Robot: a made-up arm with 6 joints.
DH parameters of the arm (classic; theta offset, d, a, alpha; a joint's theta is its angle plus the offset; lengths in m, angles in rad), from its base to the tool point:
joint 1: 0 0.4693 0 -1.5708
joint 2: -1.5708 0 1.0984 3.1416
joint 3: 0 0 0 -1.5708
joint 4: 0 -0.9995 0 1.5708
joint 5: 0 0.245 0 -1.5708
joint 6: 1.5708 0 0 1.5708
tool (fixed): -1.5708 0 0 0
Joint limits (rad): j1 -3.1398..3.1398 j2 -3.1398..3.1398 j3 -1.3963..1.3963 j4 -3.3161..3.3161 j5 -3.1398..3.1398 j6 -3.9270..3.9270
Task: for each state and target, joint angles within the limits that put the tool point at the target. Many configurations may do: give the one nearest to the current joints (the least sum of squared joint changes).
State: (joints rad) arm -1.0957 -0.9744 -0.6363 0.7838 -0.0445 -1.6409
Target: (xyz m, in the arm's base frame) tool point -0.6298 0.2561 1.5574
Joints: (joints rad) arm -0.6666 -1.4127 -0.4381 0.6953 -0.0445 -1.6409
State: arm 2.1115 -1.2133 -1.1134 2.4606 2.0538 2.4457
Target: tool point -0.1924 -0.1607 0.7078
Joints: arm 1.9894 -1.3387 -1.3963 2.9632 2.0538 2.4457
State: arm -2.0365 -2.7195 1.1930 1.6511 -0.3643 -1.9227
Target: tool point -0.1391 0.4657 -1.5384
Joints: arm -1.4090 -3.1378 0.8580 1.3138 -0.3643 -1.9227
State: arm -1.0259 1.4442 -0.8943 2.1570 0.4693 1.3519
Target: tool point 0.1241 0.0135 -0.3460
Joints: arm -0.9839 1.9795 -0.9981 2.0401 0.4693 1.3519
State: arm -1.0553 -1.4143 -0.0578 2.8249 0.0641 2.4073
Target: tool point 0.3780 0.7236 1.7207
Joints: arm -1.7578 -1.3042 -0.0774 2.8837 0.0641 2.4073
